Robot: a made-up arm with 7 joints. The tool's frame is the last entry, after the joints. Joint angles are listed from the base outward.
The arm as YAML. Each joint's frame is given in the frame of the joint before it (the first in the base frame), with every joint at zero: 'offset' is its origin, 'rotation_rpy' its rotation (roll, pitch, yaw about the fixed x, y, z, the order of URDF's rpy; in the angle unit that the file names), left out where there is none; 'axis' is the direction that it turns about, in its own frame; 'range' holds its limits. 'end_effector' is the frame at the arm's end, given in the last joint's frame.
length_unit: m
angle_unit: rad
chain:
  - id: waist
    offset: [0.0, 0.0, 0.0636]
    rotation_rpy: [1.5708, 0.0, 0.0]
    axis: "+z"
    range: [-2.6, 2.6]
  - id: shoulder
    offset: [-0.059, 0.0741, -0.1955]
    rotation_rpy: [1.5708, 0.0, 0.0]
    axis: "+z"
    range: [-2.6, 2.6]
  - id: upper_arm
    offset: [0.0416, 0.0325, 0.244]
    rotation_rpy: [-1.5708, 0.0, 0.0]
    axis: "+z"
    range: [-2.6, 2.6]
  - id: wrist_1
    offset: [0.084, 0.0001, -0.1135]
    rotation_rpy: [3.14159, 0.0, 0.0]
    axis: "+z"
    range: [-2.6, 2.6]
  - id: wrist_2
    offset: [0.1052, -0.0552, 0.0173]
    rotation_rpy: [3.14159, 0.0, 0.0]
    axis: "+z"
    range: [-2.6, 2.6]
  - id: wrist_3
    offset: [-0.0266, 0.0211, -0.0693]
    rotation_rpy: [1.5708, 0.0, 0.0]
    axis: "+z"
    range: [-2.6, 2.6]
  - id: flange
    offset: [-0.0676, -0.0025, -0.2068]
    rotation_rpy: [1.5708, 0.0, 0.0]
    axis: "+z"
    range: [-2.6, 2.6]
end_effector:
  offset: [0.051, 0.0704, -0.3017]
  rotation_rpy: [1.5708, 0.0, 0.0]
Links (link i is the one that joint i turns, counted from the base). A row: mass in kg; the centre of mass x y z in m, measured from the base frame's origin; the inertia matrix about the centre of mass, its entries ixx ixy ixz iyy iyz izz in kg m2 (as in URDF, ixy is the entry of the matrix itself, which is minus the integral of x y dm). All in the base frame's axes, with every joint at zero. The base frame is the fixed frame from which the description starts. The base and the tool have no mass.
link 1: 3; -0.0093 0.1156 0.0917; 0.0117 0.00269 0.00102 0.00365 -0.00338 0.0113
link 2: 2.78; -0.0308 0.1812 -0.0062; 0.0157 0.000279 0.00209 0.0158 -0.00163 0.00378
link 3: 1.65; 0.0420 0.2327 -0.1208; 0.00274 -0.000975 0 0.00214 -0.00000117 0.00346
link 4: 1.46; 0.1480 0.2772 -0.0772; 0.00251 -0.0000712 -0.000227 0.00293 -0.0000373 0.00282
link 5: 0.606; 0.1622 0.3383 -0.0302; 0.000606 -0.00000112 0 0.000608 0 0.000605
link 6: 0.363; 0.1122 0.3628 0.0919; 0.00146 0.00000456 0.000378 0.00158 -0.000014 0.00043
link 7: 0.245; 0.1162 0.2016 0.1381; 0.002 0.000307 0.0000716 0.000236 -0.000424 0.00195
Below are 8 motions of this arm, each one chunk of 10 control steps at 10 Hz.
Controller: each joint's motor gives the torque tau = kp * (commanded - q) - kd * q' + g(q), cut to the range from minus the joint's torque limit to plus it. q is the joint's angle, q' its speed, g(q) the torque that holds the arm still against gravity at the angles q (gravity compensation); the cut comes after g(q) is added. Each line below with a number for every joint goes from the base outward.
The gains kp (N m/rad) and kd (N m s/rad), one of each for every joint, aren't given. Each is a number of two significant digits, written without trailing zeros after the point. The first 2 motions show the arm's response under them.
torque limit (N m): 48 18 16 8.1 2.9 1.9 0.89
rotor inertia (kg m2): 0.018 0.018 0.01 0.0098 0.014 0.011 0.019
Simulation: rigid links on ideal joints. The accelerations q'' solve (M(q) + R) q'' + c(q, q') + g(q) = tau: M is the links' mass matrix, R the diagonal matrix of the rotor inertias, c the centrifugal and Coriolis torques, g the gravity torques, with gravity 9.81 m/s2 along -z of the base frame. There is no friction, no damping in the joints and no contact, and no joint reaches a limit. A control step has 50 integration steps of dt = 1/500 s. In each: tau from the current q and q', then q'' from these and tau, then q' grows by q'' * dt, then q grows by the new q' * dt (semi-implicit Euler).
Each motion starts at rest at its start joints. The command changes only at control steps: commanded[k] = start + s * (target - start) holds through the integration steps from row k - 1 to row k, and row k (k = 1, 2, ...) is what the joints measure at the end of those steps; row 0 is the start. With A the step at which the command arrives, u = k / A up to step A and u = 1 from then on. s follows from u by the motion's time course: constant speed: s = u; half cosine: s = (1 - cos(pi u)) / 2; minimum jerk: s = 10 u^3 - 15 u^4 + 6 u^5; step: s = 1 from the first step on.
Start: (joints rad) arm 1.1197 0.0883 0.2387 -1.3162 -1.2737 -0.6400 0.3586
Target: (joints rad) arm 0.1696 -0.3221 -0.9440 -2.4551 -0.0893 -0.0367 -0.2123
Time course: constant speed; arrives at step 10
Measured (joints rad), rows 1 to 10:
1: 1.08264 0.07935 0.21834 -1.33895 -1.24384 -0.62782 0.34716
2: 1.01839 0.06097 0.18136 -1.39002 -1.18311 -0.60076 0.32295
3: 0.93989 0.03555 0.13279 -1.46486 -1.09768 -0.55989 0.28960
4: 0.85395 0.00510 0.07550 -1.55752 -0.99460 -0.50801 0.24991
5: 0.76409 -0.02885 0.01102 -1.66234 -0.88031 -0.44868 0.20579
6: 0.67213 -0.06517 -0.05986 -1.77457 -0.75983 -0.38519 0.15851
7: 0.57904 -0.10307 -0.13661 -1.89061 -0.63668 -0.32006 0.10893
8: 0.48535 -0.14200 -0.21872 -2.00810 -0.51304 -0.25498 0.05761
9: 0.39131 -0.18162 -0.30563 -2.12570 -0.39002 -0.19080 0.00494
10: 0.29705 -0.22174 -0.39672 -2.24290 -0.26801 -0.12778 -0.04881
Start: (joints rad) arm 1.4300 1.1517 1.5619 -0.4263 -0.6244 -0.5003 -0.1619
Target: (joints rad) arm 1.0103 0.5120 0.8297 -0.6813 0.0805 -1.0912 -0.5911
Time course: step
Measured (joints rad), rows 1 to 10:
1: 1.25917 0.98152 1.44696 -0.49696 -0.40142 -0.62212 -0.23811
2: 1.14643 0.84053 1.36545 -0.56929 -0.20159 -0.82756 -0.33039
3: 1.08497 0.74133 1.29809 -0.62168 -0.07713 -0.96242 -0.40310
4: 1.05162 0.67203 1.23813 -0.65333 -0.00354 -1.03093 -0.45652
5: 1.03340 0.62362 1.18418 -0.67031 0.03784 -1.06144 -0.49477
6: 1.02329 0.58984 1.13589 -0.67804 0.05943 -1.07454 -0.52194
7: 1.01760 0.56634 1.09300 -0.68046 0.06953 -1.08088 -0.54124
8: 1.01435 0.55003 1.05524 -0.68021 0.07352 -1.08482 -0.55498
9: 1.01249 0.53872 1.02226 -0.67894 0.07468 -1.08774 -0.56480
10: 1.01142 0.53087 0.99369 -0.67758 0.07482 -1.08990 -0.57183
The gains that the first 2 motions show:
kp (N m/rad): 35 16 4.3 4.5 2.6 1.4 1.6
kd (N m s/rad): 6.3 4.7 2.8 1.1 0.55 0.29 0.56
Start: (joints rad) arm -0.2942 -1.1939 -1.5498 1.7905 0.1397 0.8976 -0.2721
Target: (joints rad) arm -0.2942 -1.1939 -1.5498 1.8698 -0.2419 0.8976 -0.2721
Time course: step
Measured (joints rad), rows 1 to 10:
1: -0.29365 -1.19105 -1.53801 1.79599 0.05780 0.90312 -0.26778
2: -0.29125 -1.19061 -1.53387 1.81170 -0.05452 0.90666 -0.26781
3: -0.29072 -1.19192 -1.53658 1.83240 -0.14061 0.90405 -0.27020
4: -0.29219 -1.19346 -1.54203 1.85130 -0.19618 0.89958 -0.27243
5: -0.29425 -1.19459 -1.54760 1.86533 -0.22822 0.89637 -0.27382
6: -0.29582 -1.19522 -1.55202 1.87395 -0.24450 0.89504 -0.27444
7: -0.29653 -1.19544 -1.55484 1.87796 -0.25107 0.89501 -0.27452
8: -0.29648 -1.19538 -1.55617 1.87872 -0.25215 0.89554 -0.27430
9: -0.29600 -1.19516 -1.55636 1.87755 -0.25055 0.89618 -0.27394
10: -0.29537 -1.19488 -1.55582 1.87555 -0.24798 0.89670 -0.27353

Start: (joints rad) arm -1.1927 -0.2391 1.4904 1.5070 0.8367 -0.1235 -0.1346
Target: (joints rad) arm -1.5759 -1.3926 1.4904 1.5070 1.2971 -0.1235 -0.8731
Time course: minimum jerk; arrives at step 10
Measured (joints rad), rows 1 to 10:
1: -1.19397 -0.24150 1.49003 1.50719 0.83779 -0.12336 -0.13579
2: -1.20224 -0.25760 1.48795 1.50835 0.84519 -0.12272 -0.14401
3: -1.22368 -0.30185 1.48364 1.51109 0.86585 -0.12200 -0.16752
4: -1.26098 -0.38358 1.47755 1.51529 0.90460 -0.12185 -0.21244
5: -1.31224 -0.50297 1.47067 1.52024 0.96161 -0.12248 -0.27994
6: -1.37180 -0.65075 1.46451 1.52468 1.03151 -0.12359 -0.36569
7: -1.43194 -0.81053 1.46088 1.52691 1.10470 -0.12460 -0.46090
8: -1.48483 -0.96278 1.46132 1.52542 1.17045 -0.12490 -0.55453
9: -1.52454 -1.09030 1.46605 1.52007 1.22067 -0.12410 -0.63633
10: -1.54933 -1.18464 1.47326 1.51282 1.25330 -0.12235 -0.70043

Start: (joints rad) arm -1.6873 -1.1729 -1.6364 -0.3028 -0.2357 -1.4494 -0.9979
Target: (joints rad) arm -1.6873 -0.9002 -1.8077 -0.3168 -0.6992 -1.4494 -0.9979
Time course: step
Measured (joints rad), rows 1 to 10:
1: -1.69980 -1.10702 -1.65318 -0.33359 -0.33624 -1.45654 -0.99983
2: -1.69618 -1.04550 -1.66654 -0.34332 -0.47019 -1.45275 -1.00151
3: -1.68734 -0.99884 -1.68345 -0.33547 -0.57082 -1.44618 -1.00184
4: -1.68143 -0.96598 -1.70149 -0.32367 -0.63668 -1.44145 -1.00132
5: -1.67990 -0.94416 -1.71860 -0.31432 -0.67534 -1.44045 -1.00041
6: -1.68124 -0.93014 -1.73384 -0.30872 -0.69551 -1.44239 -0.99946
7: -1.68355 -0.92116 -1.74690 -0.30620 -0.70457 -1.44550 -0.99867
8: -1.68563 -0.91526 -1.75779 -0.30575 -0.70761 -1.44832 -0.99809
9: -1.68701 -0.91121 -1.76667 -0.30653 -0.70770 -1.45016 -0.99774
10: -1.68769 -0.90829 -1.77380 -0.30796 -0.70653 -1.45097 -0.99756

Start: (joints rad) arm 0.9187 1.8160 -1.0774 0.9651 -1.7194 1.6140 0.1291
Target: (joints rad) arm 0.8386 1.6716 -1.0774 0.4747 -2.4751 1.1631 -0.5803
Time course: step
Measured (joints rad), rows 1 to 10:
1: 0.90139 1.76749 -1.08554 0.81228 -1.94315 1.52234 0.00555
2: 0.87606 1.73948 -1.08229 0.69294 -2.16621 1.38365 -0.14907
3: 0.85404 1.72208 -1.08065 0.61802 -2.30484 1.27231 -0.26959
4: 0.84036 1.70995 -1.07995 0.56982 -2.38430 1.20193 -0.35752
5: 0.83444 1.70068 -1.07940 0.53778 -2.42778 1.16610 -0.42042
6: 0.83349 1.69328 -1.07878 0.51609 -2.45055 1.15298 -0.46520
7: 0.83481 1.68738 -1.07815 0.50139 -2.46202 1.15180 -0.49713
8: 0.83661 1.68281 -1.07758 0.49155 -2.46767 1.15516 -0.51999
9: 0.83803 1.67940 -1.07715 0.48508 -2.47050 1.15904 -0.53645
10: 0.83884 1.67697 -1.07685 0.48095 -2.47204 1.16184 -0.54836

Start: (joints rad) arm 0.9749 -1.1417 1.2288 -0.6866 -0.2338 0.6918 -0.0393
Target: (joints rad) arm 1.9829 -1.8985 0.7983 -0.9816 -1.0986 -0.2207 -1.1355
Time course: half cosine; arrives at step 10
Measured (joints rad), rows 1 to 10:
1: 0.98400 -1.14649 1.22635 -0.68635 -0.24076 0.68991 -0.04374
2: 1.01769 -1.16441 1.21810 -0.68857 -0.26746 0.67593 -0.06266
3: 1.08402 -1.20079 1.20333 -0.69892 -0.32073 0.63591 -0.10501
4: 1.18278 -1.25734 1.18294 -0.72150 -0.39906 0.56328 -0.17478
5: 1.30759 -1.33224 1.15839 -0.75749 -0.49571 0.46017 -0.27087
6: 1.44781 -1.42061 1.13112 -0.80467 -0.60200 0.33537 -0.38773
7: 1.59035 -1.51530 1.10220 -0.85768 -0.70988 0.20147 -0.51659
8: 1.72149 -1.60782 1.07252 -0.90921 -0.81231 0.07202 -0.64684
9: 1.82854 -1.68960 1.04307 -0.95197 -0.90225 -0.04069 -0.76709
10: 1.90115 -1.75300 1.01520 -0.98061 -0.97219 -0.12657 -0.86639

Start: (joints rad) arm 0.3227 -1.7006 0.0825 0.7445 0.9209 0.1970 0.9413
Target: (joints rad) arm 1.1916 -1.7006 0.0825 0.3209 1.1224 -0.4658 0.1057
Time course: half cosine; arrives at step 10
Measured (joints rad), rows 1 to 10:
1: 0.32949 -1.70209 0.08408 0.74006 0.92010 0.19355 0.93758
2: 0.35589 -1.70581 0.08844 0.72481 0.92063 0.17836 0.92236
3: 0.41026 -1.71011 0.09392 0.69712 0.92774 0.14406 0.88935
4: 0.49378 -1.71359 0.09808 0.65877 0.94444 0.08827 0.83592
5: 0.60143 -1.71554 0.09905 0.61299 0.97044 0.01328 0.76309
6: 0.72390 -1.71564 0.09619 0.56345 1.00283 -0.07531 0.67495
7: 0.84954 -1.71374 0.09002 0.51386 1.03743 -0.16969 0.57787
8: 0.96604 -1.70987 0.08184 0.46776 1.07007 -0.26080 0.47968
9: 1.06191 -1.70442 0.07313 0.42856 1.09752 -0.33945 0.38878
10: 1.12773 -1.69819 0.06509 0.39945 1.11759 -0.39746 0.31322

